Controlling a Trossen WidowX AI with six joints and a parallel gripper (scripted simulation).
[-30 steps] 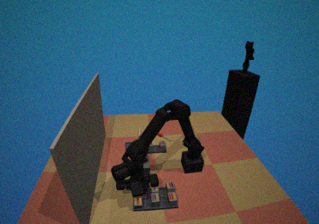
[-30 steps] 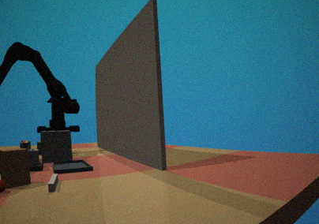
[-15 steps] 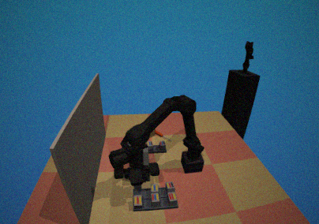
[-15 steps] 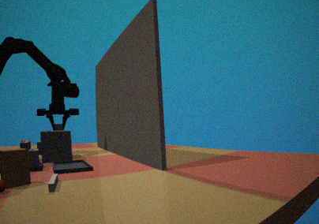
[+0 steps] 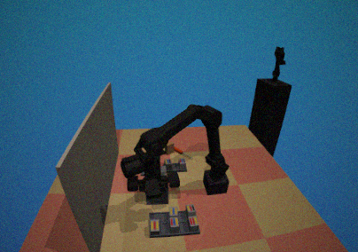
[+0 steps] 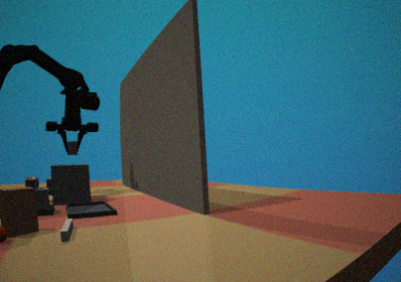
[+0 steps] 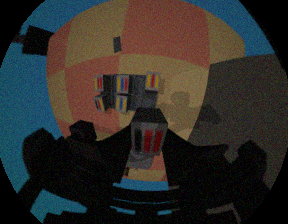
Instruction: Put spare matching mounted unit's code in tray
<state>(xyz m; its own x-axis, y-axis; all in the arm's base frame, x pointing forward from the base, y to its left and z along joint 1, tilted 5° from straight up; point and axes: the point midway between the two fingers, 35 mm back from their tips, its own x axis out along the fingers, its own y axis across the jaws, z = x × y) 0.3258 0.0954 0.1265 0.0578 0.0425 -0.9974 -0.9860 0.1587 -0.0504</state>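
My gripper tip is now 350 mm to the left of the dark tray, 140 mm above it and 50 mm past it. From my gripper tip the other things lie so: brown block: 460 mm to the right, 200 mm behind, 110 mm below; mounted unit: 150 mm to the right, 90 mm below, 40 mm behind; grey wall panel: 210 mm to the right, 190 mm ahead, 80 mm above.
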